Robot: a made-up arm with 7 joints.
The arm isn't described. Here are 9 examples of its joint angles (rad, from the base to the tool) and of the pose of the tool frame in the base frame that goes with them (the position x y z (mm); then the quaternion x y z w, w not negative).
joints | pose
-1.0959 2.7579 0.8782 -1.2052 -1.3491 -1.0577 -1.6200 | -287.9 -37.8 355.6 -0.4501 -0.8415 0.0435 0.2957
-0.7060 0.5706 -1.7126 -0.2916 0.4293 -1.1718 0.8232 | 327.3 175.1 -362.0 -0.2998 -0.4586 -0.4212 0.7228
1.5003 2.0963 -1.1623 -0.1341 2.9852 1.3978 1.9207 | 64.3 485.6 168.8 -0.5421 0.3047 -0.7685 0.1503
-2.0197 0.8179 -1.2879 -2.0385 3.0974 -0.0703 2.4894 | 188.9 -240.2 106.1 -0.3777 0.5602 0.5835 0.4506
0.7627 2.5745 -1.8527 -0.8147 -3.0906 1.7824 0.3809 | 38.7 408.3 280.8 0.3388 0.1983 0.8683 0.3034
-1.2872 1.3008 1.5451 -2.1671 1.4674 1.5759 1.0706 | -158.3 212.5 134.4 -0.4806 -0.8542 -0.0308 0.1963
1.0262 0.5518 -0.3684 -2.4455 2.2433 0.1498 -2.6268 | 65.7 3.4 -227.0 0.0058 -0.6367 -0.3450 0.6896
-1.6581 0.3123 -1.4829 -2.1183 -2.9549 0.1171 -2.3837 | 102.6 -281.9 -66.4 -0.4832 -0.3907 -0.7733 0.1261
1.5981 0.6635 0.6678 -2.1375 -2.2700 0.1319 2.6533 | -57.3 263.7 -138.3 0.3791 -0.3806 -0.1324 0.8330
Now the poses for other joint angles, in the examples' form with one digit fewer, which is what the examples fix.
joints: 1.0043 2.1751 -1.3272 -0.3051 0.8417 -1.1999 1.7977
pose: 57 479 189 0.307 -0.071 0.107 0.943
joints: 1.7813 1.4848 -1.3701 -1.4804 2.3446 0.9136 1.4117
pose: -397 124 69 -0.528 -0.576 -0.588 0.210
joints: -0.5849 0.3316 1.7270 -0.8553 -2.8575 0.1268 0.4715
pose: 219 328 -298 0.608 0.006 -0.155 0.778
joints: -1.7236 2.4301 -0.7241 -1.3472 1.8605 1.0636 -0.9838
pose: -25 284 336 0.434 -0.604 -0.179 0.644
